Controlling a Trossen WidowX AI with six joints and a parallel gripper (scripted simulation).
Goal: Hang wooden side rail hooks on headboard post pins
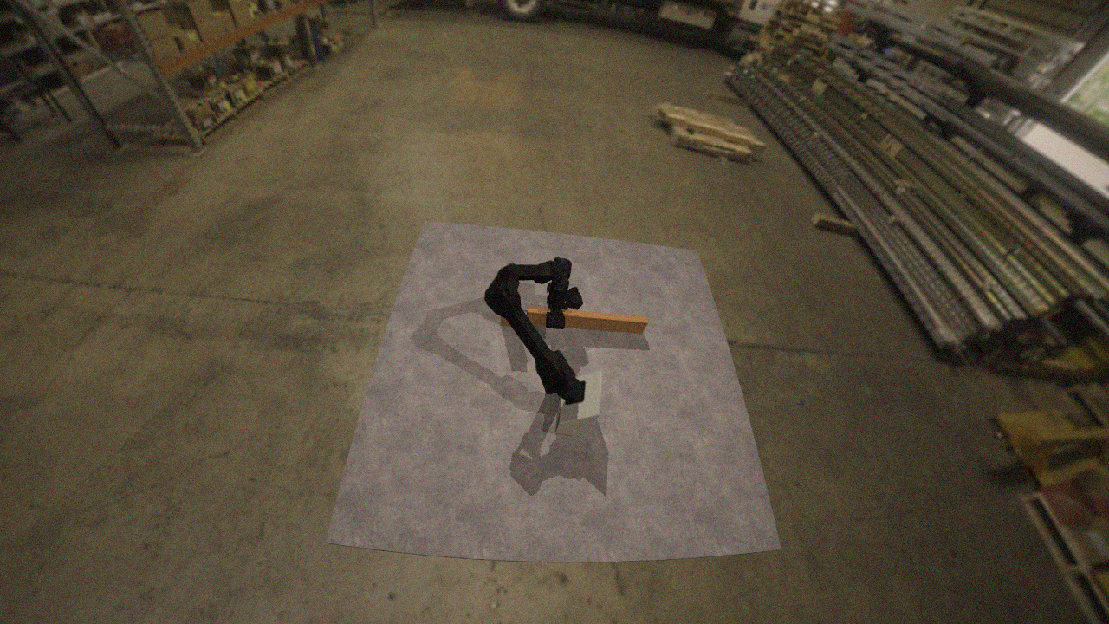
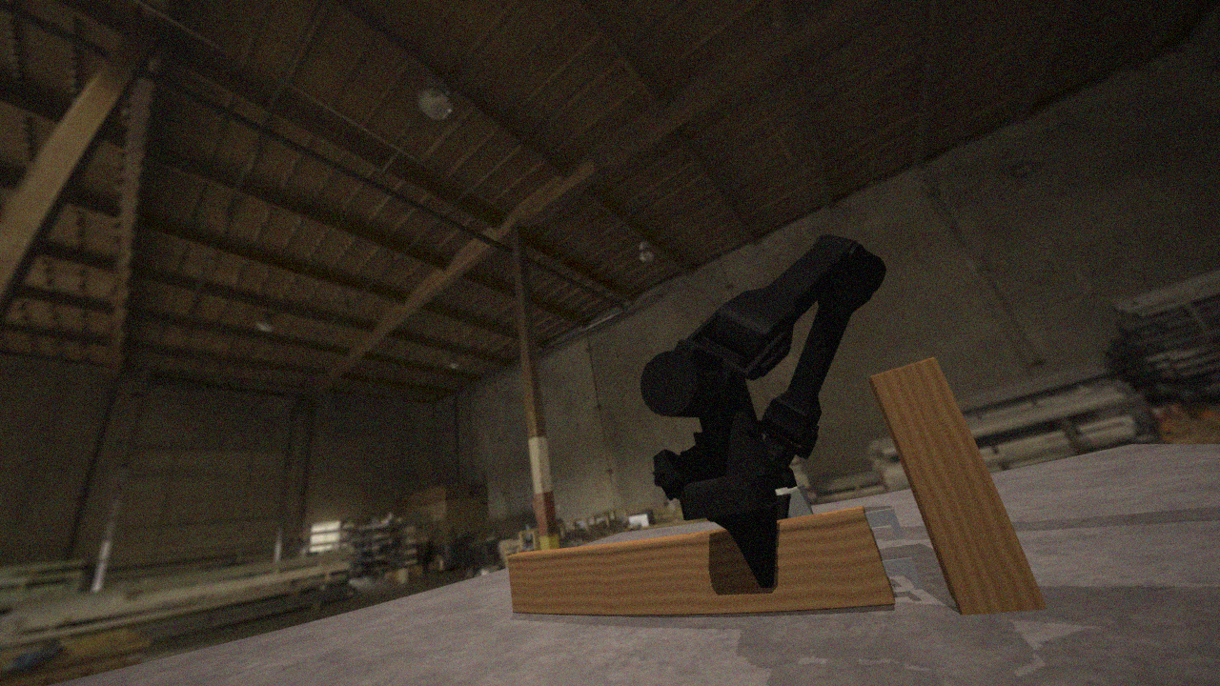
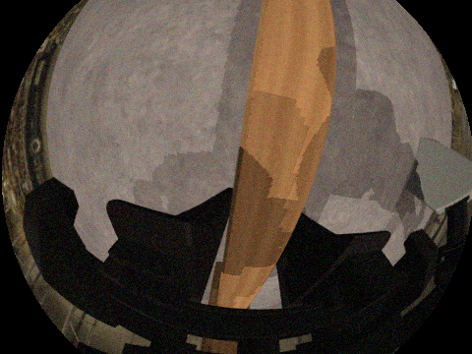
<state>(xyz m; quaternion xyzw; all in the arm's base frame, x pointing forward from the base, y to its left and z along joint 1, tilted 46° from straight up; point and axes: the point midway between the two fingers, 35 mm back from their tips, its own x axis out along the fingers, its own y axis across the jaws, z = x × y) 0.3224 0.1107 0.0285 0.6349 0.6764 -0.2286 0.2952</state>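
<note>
Right now my gripper tip is 20 mm past the headboard post, 160 mm to the right of it and 60 mm below it.
</note>
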